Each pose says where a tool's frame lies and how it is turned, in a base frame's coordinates. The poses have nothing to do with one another.
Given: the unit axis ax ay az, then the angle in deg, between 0 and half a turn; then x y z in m.
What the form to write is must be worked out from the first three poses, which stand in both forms.
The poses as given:
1: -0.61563, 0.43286, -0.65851, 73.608, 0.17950, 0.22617, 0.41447
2: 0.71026, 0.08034, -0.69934, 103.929, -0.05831, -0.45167, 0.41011
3: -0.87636, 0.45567, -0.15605, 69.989, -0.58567, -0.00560, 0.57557
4: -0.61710, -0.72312, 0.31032, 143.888, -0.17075, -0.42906, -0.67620
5: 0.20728, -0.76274, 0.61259, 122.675, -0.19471, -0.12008, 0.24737
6: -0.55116, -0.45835, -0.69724, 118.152, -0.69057, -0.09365, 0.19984
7: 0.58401, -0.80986, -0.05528, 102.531, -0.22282, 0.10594, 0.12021
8: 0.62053, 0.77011, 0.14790, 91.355, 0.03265, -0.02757, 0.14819
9: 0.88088, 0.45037, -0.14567, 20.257, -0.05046, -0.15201, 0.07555
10: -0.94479, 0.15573, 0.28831, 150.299, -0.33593, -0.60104, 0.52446
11: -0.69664, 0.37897, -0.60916, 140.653, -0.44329, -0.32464, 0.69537
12: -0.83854, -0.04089, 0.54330, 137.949, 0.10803, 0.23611, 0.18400
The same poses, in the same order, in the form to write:
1: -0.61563, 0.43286, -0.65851, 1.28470, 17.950, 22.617, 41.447
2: 0.71026, 0.08034, -0.69934, 1.81390, -5.831, -45.167, 41.011
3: -0.87636, 0.45567, -0.15605, 1.22154, -58.567, -0.560, 57.557
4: -0.61710, -0.72312, 0.31032, 2.51132, -17.075, -42.906, -67.620
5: 0.20728, -0.76274, 0.61259, 2.14108, -19.471, -12.008, 24.737
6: -0.55116, -0.45835, -0.69724, 2.06214, -69.057, -9.365, 19.984
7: 0.58401, -0.80986, -0.05528, 1.78950, -22.282, 10.594, 12.021
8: 0.62053, 0.77011, 0.14790, 1.59445, 3.265, -2.757, 14.819
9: 0.88088, 0.45037, -0.14567, 0.35355, -5.046, -15.201, 7.555
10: -0.94479, 0.15573, 0.28831, 2.62321, -33.593, -60.104, 52.446
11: -0.69664, 0.37897, -0.60916, 2.45486, -44.329, -32.464, 69.537
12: -0.83854, -0.04089, 0.54330, 2.40766, 10.803, 23.611, 18.400
